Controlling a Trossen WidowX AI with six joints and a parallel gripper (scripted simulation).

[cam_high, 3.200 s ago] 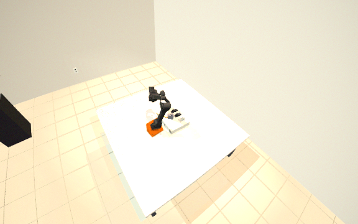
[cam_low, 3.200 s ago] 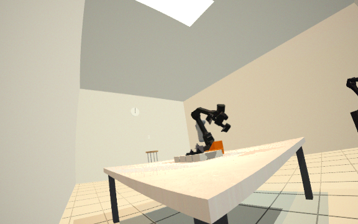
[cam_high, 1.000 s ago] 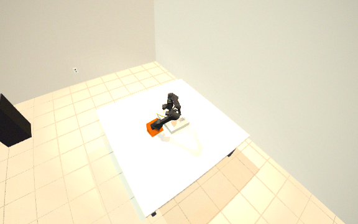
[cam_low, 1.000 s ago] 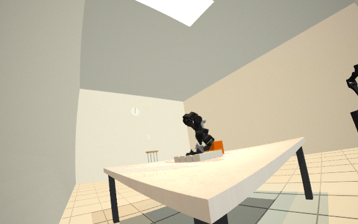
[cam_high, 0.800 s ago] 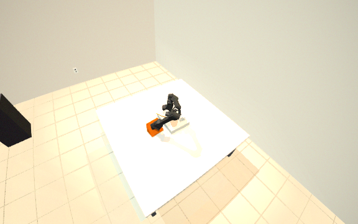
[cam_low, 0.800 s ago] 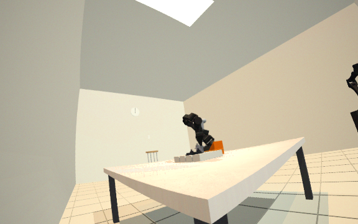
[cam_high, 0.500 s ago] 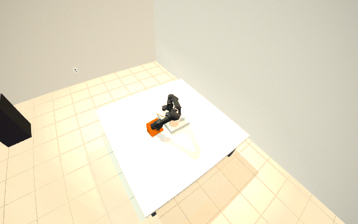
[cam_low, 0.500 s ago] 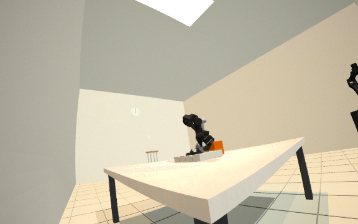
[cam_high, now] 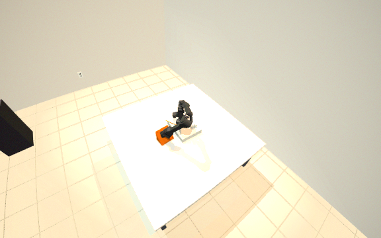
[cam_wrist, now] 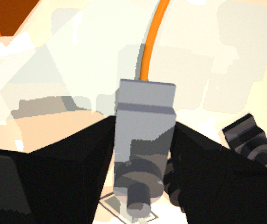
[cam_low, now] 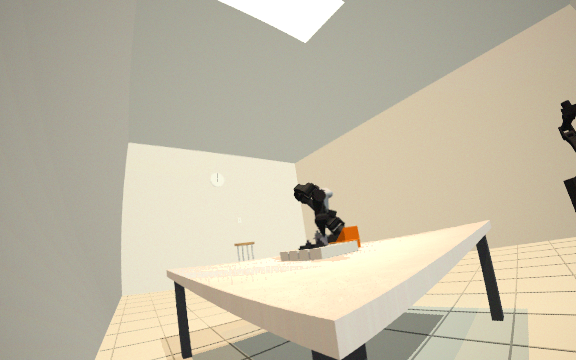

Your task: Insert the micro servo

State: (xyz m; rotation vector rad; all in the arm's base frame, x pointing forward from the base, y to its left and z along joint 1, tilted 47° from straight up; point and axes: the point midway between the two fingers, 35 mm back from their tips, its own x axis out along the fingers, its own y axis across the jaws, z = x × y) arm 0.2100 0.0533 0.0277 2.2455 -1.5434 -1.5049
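My gripper tip is 2 cm to the left of the white robot deck and 7 cm above it.
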